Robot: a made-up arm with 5 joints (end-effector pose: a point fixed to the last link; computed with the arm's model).
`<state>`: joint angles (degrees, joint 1 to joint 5).
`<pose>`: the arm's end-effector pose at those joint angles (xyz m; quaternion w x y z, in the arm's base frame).
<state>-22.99 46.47 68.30 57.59 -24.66</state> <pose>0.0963 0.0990 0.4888 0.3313 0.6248 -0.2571 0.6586</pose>
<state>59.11 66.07 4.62 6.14 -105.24</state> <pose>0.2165 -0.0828 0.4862 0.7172 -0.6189 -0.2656 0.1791</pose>
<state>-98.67 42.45 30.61 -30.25 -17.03</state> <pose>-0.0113 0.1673 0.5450 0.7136 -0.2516 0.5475 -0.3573</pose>
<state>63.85 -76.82 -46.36 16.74 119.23</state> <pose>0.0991 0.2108 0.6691 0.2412 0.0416 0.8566 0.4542</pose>
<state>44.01 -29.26 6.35 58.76 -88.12</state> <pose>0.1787 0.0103 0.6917 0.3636 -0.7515 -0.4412 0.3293</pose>
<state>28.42 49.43 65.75 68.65 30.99</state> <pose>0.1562 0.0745 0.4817 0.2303 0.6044 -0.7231 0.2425</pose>
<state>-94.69 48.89 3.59 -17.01 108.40</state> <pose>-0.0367 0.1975 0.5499 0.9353 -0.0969 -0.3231 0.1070</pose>
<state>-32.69 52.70 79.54 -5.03 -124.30</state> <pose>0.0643 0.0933 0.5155 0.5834 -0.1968 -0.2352 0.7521</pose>
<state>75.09 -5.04 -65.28 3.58 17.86</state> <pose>0.1571 0.0370 0.7808 0.1980 0.5135 -0.5113 -0.6601</pose>
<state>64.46 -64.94 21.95 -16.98 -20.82</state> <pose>0.1290 0.0717 0.7070 0.3177 0.7626 -0.2247 -0.5167</pose>
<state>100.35 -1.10 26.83 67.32 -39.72</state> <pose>0.1159 -0.1288 0.6026 0.7422 -0.4538 -0.3588 0.3384</pose>
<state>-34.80 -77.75 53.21 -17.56 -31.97</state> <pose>0.0440 0.0738 0.6646 0.5512 0.5833 0.5718 -0.1700</pose>
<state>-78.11 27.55 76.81 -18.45 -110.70</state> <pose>0.0265 0.0875 0.5230 0.1463 -0.0003 -0.6135 0.7761</pose>
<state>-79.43 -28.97 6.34 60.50 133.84</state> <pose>-0.0043 0.1165 0.6906 0.8608 -0.1414 -0.4788 0.0986</pose>
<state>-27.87 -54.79 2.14 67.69 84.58</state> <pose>0.0440 0.1139 0.7243 0.8204 -0.0335 -0.1363 -0.5542</pose>
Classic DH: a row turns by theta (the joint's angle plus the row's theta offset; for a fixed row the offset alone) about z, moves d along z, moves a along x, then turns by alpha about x. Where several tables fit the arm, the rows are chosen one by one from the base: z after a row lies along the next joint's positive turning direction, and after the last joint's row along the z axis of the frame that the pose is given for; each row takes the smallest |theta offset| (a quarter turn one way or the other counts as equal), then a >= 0, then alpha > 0; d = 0 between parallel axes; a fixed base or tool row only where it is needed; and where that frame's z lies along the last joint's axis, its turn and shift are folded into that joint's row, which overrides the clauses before.
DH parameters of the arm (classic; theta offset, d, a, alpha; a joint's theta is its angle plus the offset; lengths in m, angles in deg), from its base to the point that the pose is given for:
base (fixed): 14.51 0 0.0822 180
joint 1: 14.51 -0.5554 0.0159 90
joint 2: -88.16 0 0.0966 0
joint 3: 81.11 0 0.1026 0
joint 4: -82.94 0.0808 0.0173 90
joint 5: 21.91 -0.0199 0.0148 71.6
tool (fixed): 169.27 0.0152 0 0

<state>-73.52 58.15 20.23 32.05 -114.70</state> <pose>0.0522 0.1634 0.4916 0.2285 -0.0391 -0.4302 0.8724</pose>
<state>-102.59 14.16 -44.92 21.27 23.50</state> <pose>-0.0285 0.1319 0.7511 0.8984 0.1419 0.4155 -0.0149</pose>
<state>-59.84 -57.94 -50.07 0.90 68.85</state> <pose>-0.0747 -0.0543 0.7074 0.4274 0.8754 -0.1547 -0.1643</pose>
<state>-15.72 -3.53 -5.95 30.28 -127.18</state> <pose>0.1812 0.1222 0.6753 0.3226 -0.4940 -0.7923 0.1554</pose>
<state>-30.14 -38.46 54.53 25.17 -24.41</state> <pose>0.1259 0.1235 0.6305 0.3456 0.1359 0.6269 -0.6849</pose>
